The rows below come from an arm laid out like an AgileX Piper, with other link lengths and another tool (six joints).
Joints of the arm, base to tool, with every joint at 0 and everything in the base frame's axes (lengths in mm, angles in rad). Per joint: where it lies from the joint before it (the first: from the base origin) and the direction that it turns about. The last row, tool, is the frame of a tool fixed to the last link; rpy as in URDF.
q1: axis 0 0 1 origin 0 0 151.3
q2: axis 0 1 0 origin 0 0 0
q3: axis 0 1 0 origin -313.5 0 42.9
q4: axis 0.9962 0 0.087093 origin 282.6 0 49.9
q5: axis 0 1 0 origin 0 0 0
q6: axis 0.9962 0 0.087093 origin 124.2 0 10.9
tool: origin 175.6 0 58.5 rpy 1.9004 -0.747 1.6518
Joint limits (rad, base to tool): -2.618..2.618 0..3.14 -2.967..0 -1.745..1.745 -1.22..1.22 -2.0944..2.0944
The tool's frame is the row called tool.
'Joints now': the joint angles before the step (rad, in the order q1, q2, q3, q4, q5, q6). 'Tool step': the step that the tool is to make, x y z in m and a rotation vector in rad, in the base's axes. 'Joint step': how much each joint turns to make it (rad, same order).
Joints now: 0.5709, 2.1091, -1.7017, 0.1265, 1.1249, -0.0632
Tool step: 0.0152, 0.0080, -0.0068, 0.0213, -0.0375, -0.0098
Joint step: 0.0001, 0.0230, -0.0018, 0.0000, -0.0650, 0.0022
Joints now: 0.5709, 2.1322, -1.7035, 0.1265, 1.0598, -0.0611
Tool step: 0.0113, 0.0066, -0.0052, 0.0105, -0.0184, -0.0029
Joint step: 0.0001, 0.0298, -0.0259, 0.0000, -0.0252, 0.0000
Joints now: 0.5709, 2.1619, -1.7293, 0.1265, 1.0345, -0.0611
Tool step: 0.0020, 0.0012, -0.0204, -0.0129, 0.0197, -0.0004
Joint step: 0.0001, 0.0487, -0.0213, 0.0000, -0.0039, 0.0000
